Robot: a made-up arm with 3 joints. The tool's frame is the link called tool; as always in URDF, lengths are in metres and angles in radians. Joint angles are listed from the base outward. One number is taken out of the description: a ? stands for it. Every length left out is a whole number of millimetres.
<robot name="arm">
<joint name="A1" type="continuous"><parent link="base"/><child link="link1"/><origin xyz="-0.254 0.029 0.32" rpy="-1.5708 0 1.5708"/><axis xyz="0 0 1"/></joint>
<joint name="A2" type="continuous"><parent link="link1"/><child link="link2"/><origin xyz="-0.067 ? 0" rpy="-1.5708 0 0"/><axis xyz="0 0 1"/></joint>
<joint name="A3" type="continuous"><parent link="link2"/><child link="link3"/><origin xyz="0.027 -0.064 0" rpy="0.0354 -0.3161 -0.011"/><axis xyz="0 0 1"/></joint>
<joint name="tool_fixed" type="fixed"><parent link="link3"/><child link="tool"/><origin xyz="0.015 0.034 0" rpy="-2.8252 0.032 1.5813"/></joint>
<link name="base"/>
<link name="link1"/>
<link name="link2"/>
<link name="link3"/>
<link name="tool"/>
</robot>
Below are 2 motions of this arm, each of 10 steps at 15 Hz.
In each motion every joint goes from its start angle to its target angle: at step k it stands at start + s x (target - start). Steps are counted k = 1, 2, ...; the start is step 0. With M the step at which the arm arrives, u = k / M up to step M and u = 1 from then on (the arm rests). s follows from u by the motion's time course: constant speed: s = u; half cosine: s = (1 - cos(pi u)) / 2; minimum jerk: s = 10 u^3 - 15 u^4 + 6 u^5.
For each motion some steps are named. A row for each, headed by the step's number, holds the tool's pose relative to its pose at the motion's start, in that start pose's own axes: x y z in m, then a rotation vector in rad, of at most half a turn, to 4 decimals.
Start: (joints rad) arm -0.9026 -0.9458 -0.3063
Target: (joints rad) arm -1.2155 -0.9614 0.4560
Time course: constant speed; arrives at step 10
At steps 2, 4, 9, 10:
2: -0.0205 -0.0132 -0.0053 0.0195 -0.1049 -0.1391
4: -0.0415 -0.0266 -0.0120 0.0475 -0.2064 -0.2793
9: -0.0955 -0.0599 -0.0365 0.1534 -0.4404 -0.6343
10: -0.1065 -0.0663 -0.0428 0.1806 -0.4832 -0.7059

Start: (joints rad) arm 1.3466 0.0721 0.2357
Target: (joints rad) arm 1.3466 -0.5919 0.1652
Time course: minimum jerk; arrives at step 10
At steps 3, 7, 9, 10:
3: -0.0029 -0.0035 0.0001 0.0081 0.0036 0.1189
7: -0.0105 -0.0209 0.0001 0.0377 0.0177 0.6106
9: -0.0112 -0.0254 0.0001 0.0436 0.0206 0.7234
10: -0.0113 -0.0256 0.0001 0.0439 0.0207 0.7297

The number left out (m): -0.396
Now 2 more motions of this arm.
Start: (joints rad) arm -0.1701 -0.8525 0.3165
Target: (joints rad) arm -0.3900 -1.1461 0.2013
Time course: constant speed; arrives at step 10
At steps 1, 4, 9, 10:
1: -0.0054 -0.0080 -0.0012 0.0216 -0.0082 0.0384
4: -0.0218 -0.0321 -0.0061 0.0829 -0.0374 0.1543
9: -0.0485 -0.0717 -0.0189 0.1724 -0.1007 0.3486
10: -0.0538 -0.0795 -0.0222 0.1882 -0.1155 0.3875

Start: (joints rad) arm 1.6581 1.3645 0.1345
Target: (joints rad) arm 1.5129 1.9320 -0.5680
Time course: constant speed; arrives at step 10
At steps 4, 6, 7, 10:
4: 0.0270 0.0142 -0.0066 0.0151 0.1450 0.0397
6: 0.0414 0.0208 -0.0105 0.0309 0.2161 0.0591
7: 0.0488 0.0239 -0.0126 0.0407 0.2510 0.0687
10: 0.0717 0.0325 -0.0196 0.0780 0.3524 0.0967

